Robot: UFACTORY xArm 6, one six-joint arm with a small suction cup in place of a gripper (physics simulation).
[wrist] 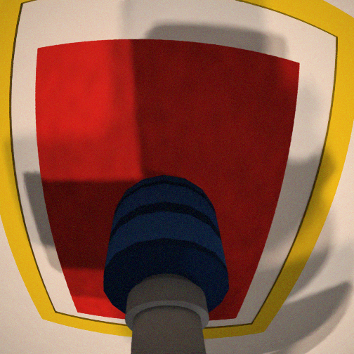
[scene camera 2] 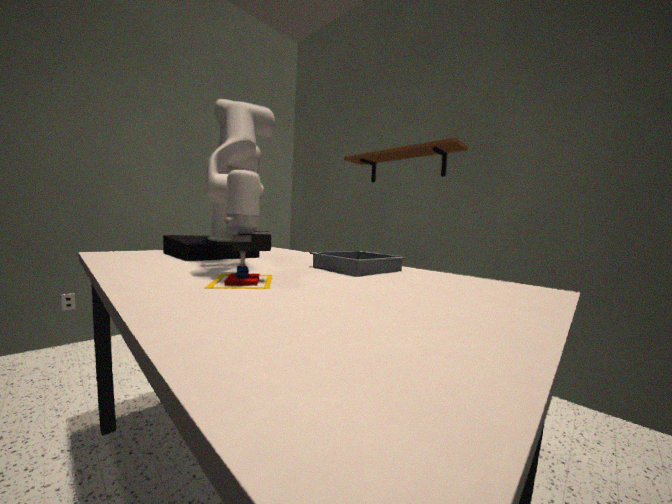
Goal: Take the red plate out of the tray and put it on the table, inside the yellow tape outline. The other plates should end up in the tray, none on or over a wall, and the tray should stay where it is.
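Frame: origin at the arm's base, x ahead, y left, z up, level; metres.
Seen in the pictures: hand at its tool point: [scene camera 2: 242, 281]; arm's base at its link origin: [scene camera 2: 223, 240].
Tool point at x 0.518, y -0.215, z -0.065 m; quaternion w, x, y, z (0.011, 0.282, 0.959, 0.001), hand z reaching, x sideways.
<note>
Offsets run from my tool point to a thing's top centre. "pt": to the spot under its first point. Level surfaces: height alone.
My suction cup [scene camera 2: 242, 271] [wrist: 165, 187], dark blue on a grey stem, is pressed on the top of the red plate @[dx -0.001, dy +0.003, dz +0.011 m] [scene camera 2: 235, 281] [wrist: 215, 125] and holds it. The plate is level, inside the yellow tape outline @[pt dx +0.042, dy +0.046, dz +0.002 m] [scene camera 2: 268, 281] [wrist: 4, 125], with pale table showing between plate and tape on the sides in the wrist view. It is at or just above the table top; a tiny gap cannot be told. The grey tray @[dx +0.032, dy +0.423, dz +0.051 m] [scene camera 2: 336, 264] stands to the right of the outline in the scene view. Its inside floor is hidden by its walls, and the other plates do not show.
The white arm [scene camera 2: 242, 198] rises above the outline. A black base block [scene camera 2: 187, 247] stands behind it at the table's far end. A brown wall shelf [scene camera 2: 407, 151] hangs high at the right. The table @[dz +0.000 m] [scene camera 2: 352, 368] stretches toward the camera.
</note>
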